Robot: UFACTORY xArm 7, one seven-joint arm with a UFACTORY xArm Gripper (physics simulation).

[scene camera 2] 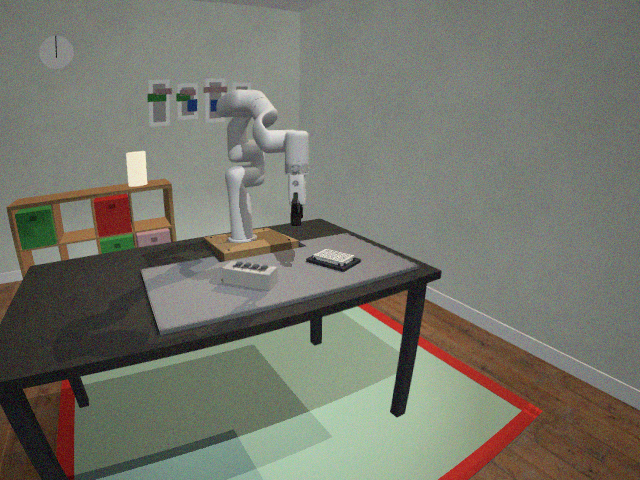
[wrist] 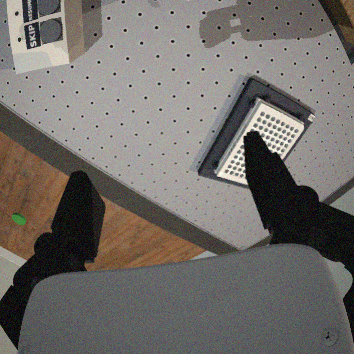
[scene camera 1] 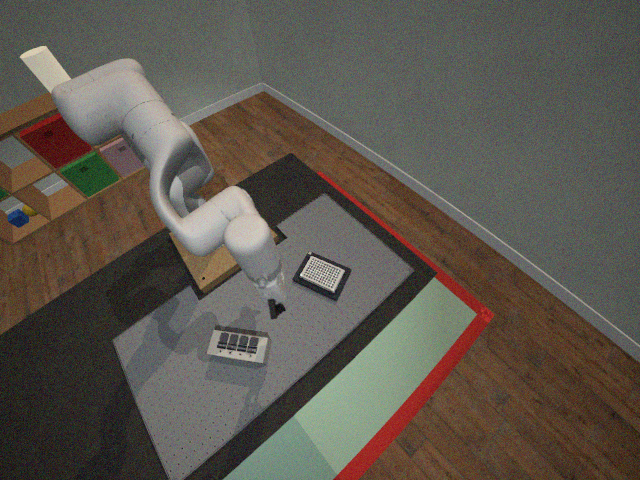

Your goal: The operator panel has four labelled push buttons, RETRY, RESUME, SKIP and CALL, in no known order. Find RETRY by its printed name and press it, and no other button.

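Where they show: gripper, fingertip midpoint: (scene camera 2: 297, 221) (wrist: 165, 171); arm's base, link origin: (scene camera 2: 242, 239).
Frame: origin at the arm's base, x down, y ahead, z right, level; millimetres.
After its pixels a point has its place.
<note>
The operator panel (scene camera 1: 238, 345) {x -41, y 404, z 147 mm} (scene camera 2: 249, 275) {x -30, y 436, z 167 mm} is a pale box with a row of dark buttons on its top, standing on the grey pegboard mat. In the wrist view part of the panel (wrist: 75, 30) {x -12, y 421, z 91 mm} shows at the top left edge, cut off by the frame. Its end button (wrist: 51, 30) {x -44, y 424, z 106 mm} has a label reading SKIP (wrist: 33, 36) {x -41, y 440, z 123 mm}, and the button beside it (wrist: 49, 5) {x -44, y 404, z 123 mm} is labelled RESUME. The RETRY and CALL labels do not show in the wrist view, and the print is too small to read in the scene views. My gripper (scene camera 1: 277, 308) (scene camera 2: 296, 225) {x -167, y 412, z -24 mm} (wrist: 165, 171) {x -167, y 412, z -24 mm} is open and empty, above the mat between the panel and the well plate.
A white well plate on a black holder (scene camera 1: 302, 282) {x 0, y 374, z -121 mm} (scene camera 2: 347, 266) {x 2, y 483, z -185 mm} (wrist: 225, 130) {x 0, y 415, z -132 mm} stands on the grey mat (scene camera 1: 361, 248) {x 12, y 422, z -362 mm} (scene camera 2: 180, 310) {x 12, y 474, z 410 mm} (wrist: 145, 100) {x 12, y 453, z -28 mm}, on the other side of my gripper from the panel. The wooden arm base (scene camera 1: 211, 279) {x -13, y 155, z 98 mm} (scene camera 2: 227, 254) {x -6, y 159, z 133 mm} is behind the mat, on the dark table (scene camera 2: 51, 320) {x 25, y 325, z 803 mm}.
</note>
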